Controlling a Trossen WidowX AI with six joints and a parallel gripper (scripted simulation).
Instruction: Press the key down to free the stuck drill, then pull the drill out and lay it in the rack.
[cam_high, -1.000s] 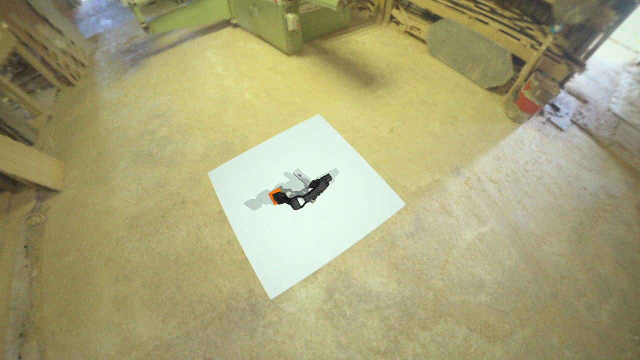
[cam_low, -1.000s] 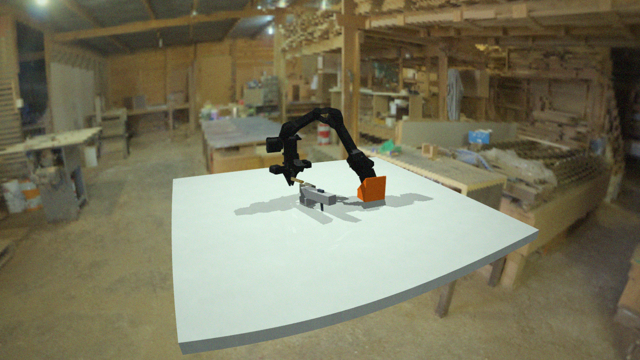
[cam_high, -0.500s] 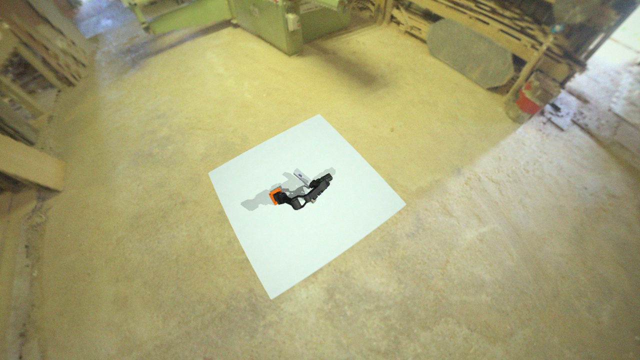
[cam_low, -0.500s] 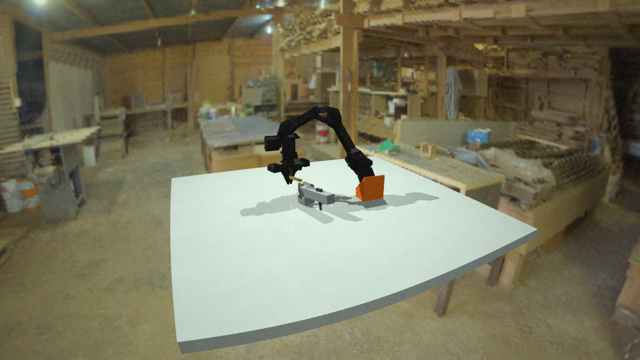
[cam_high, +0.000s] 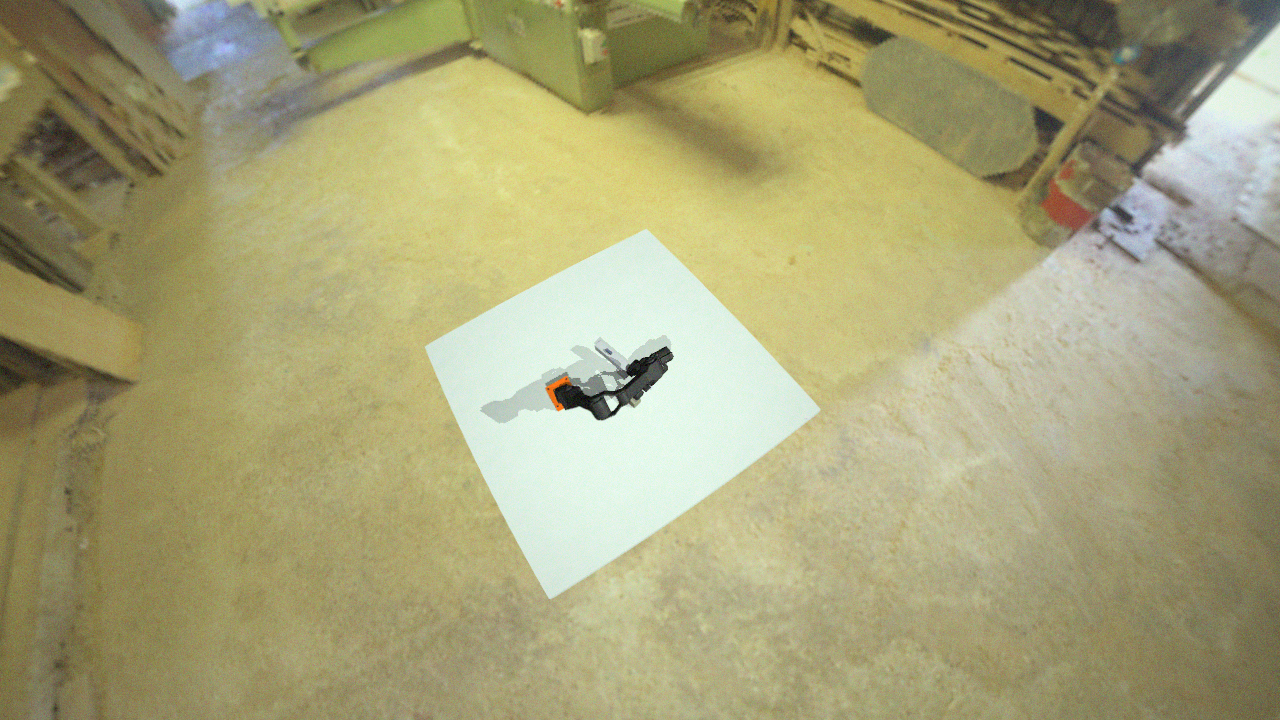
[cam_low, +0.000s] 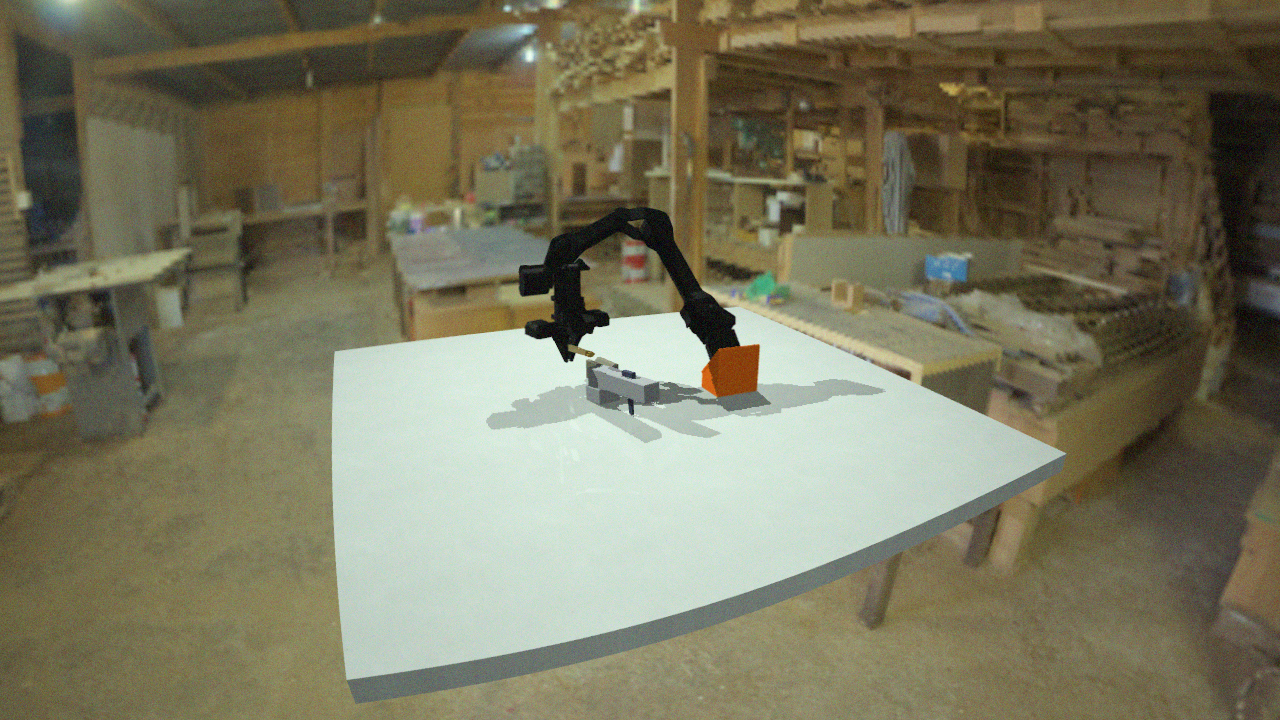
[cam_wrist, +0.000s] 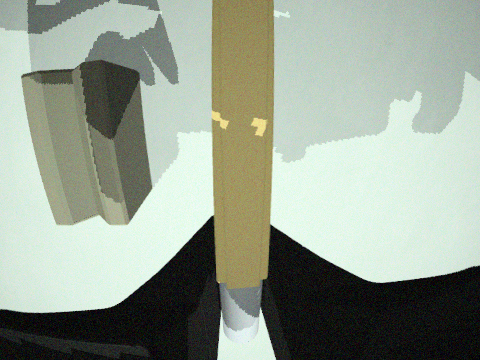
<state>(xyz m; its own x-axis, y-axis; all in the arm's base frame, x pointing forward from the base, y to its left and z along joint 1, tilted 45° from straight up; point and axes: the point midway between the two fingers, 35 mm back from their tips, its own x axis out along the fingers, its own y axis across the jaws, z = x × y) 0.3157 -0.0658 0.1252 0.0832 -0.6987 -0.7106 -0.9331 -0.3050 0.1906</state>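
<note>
Right now my gripper tip is 4 cm to the right of the drill, 4 cm below it and 1 cm past it. Round my gripper tip: grey block (19 cm to the left, 6 cm behind); then dark blue key (22 cm to the left, 7 cm behind, 1 cm above); then tan stepped rack (7 cm behind, 3 cm below, 1 cm to the left).
</note>
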